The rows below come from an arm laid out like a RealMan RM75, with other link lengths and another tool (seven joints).
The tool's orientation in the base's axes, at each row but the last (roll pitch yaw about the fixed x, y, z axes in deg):
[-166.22 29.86 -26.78]
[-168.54 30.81 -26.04]
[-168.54 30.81 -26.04]
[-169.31 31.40 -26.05]
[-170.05 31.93 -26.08]
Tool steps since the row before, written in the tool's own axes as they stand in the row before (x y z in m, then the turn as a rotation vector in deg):
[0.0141 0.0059 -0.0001 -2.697 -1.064 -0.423]
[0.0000 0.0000 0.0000 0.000 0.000 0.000]
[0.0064 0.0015 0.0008 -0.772 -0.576 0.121]
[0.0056 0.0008 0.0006 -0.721 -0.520 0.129]
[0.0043 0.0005 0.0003 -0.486 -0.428 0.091]
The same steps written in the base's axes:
[0.0077 -0.0104 -0.0082 -1.373 1.737 1.919]
[0.0000 0.0000 0.0000 0.000 0.000 0.000]
[0.0039 -0.0033 -0.0042 -0.339 0.821 0.392]
[0.0037 -0.0025 -0.0035 -0.332 0.758 0.350]
[0.0029 -0.0019 -0.0026 -0.186 0.578 0.244]

